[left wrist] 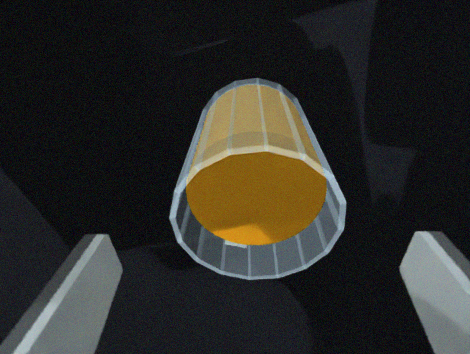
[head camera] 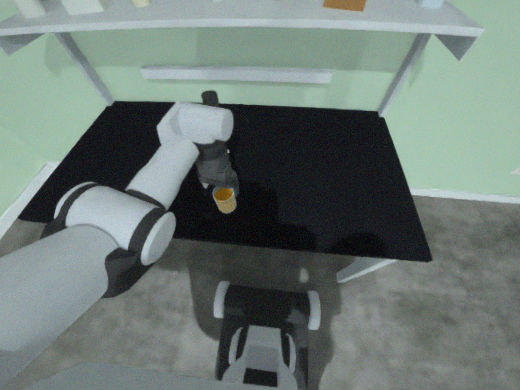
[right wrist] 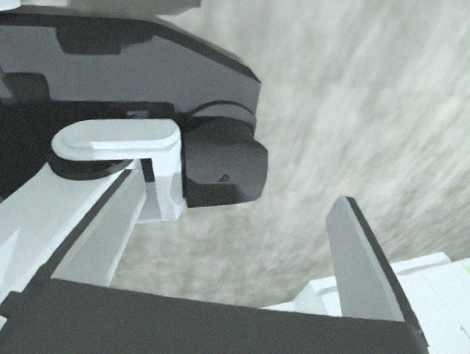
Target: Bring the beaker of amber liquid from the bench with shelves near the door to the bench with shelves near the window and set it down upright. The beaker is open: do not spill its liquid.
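Note:
The beaker of amber liquid (head camera: pixel 226 201) (left wrist: pixel 257 185) stands upright on the black top of a bench with shelves (head camera: pixel 320 175), near its front edge and left of the middle in the head view. The liquid is inside it, below the rim. My left gripper (left wrist: pixel 257 251) is open, with one finger on either side of the view and apart from the beaker; in the head view its fingers are partly hidden behind the hand, just behind the beaker. My right gripper (right wrist: pixel 237 195) is open and empty, over the floor beside the robot's base.
A grey shelf (head camera: pixel 250 20) with several items, among them an orange box (head camera: pixel 345 4), runs above the back of the bench. A pale bar (head camera: pixel 235 75) is on the green wall behind. Slanting shelf posts (head camera: pixel 406 75) stand at the back corners. The robot's base (head camera: pixel 265 305) is in front of the bench.

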